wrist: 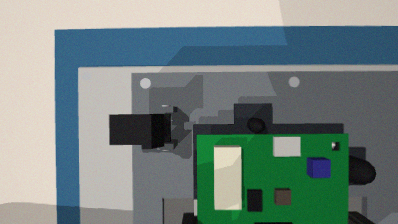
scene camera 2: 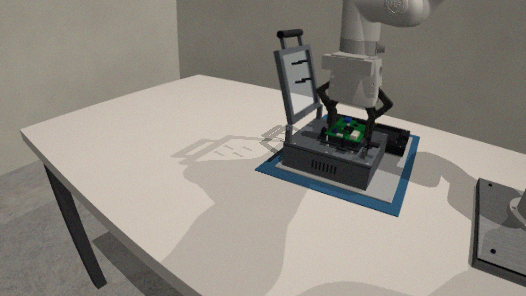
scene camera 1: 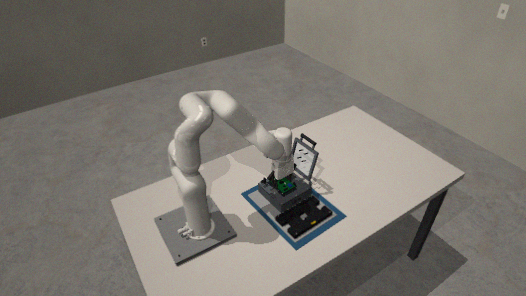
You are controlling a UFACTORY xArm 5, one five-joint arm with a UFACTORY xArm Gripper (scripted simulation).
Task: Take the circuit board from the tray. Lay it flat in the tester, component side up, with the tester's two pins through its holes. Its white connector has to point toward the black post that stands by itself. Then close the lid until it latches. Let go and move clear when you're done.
Labels:
same spot on tester lid: (scene camera 2: 305, 99) = (scene camera 1: 303, 169)

